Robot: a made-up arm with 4 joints. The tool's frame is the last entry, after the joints.
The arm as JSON. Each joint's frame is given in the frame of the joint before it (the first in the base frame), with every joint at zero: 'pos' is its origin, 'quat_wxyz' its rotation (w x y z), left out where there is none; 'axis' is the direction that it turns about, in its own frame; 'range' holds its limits. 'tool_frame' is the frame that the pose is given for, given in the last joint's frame.
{
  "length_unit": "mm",
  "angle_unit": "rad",
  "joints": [
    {
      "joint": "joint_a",
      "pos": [
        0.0,
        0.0,
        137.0
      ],
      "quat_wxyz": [
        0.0,
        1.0,
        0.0,
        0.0
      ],
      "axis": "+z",
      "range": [
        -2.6,
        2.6
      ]
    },
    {
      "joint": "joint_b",
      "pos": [
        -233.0,
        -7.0,
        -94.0
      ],
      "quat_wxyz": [
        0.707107,
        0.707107,
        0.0,
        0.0
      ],
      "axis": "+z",
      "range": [
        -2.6,
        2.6
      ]
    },
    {
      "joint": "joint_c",
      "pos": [
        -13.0,
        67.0,
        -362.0
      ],
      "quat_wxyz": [
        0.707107,
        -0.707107,
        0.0,
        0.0
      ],
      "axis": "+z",
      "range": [
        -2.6,
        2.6
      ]
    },
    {
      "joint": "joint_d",
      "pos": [
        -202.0,
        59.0,
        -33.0
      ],
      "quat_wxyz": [
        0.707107,
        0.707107,
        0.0,
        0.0
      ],
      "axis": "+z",
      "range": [
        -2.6,
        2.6
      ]
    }
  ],
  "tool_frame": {
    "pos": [
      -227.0,
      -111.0,
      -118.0
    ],
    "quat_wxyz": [
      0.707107,
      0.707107,
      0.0,
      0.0
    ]
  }
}
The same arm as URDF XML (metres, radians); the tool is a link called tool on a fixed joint. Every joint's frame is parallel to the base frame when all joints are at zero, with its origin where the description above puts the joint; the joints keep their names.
<robot name="arm">
<joint name="joint_a" type="revolute"><parent link="base_link"/><child link="link1"/><origin xyz="0.0000 0.0000 0.1370" rpy="0.0000 0.0000 0.0000"/><axis xyz="0 0 -1"/><limit lower="-2.6000" upper="2.6000"/></joint>
<joint name="joint_b" type="revolute"><parent link="link1"/><child link="link2"/><origin xyz="-0.2330 0.0070 0.0940" rpy="0.0000 0.0000 0.0000"/><axis xyz="0 1 0"/><limit lower="-2.6000" upper="2.6000"/></joint>
<joint name="joint_c" type="revolute"><parent link="link2"/><child link="link3"/><origin xyz="-0.0130 -0.3620 -0.0670" rpy="0.0000 0.0000 0.0000"/><axis xyz="0 0 -1"/><limit lower="-2.6000" upper="2.6000"/></joint>
<joint name="joint_d" type="revolute"><parent link="link3"/><child link="link4"/><origin xyz="-0.2020 -0.0590 0.0330" rpy="0.0000 0.0000 0.0000"/><axis xyz="0 1 0"/><limit lower="-2.6000" upper="2.6000"/></joint>
<joint name="tool_joint" type="fixed"><parent link="link4"/><child link="tool"/><origin xyz="-0.2270 -0.1180 0.1110" rpy="0.0000 0.0000 0.0000"/></joint>
<link name="base_link"/>
<link name="link1"/>
<link name="link2"/>
<link name="link3"/>
<link name="link4"/>
<link name="tool"/>
</robot>

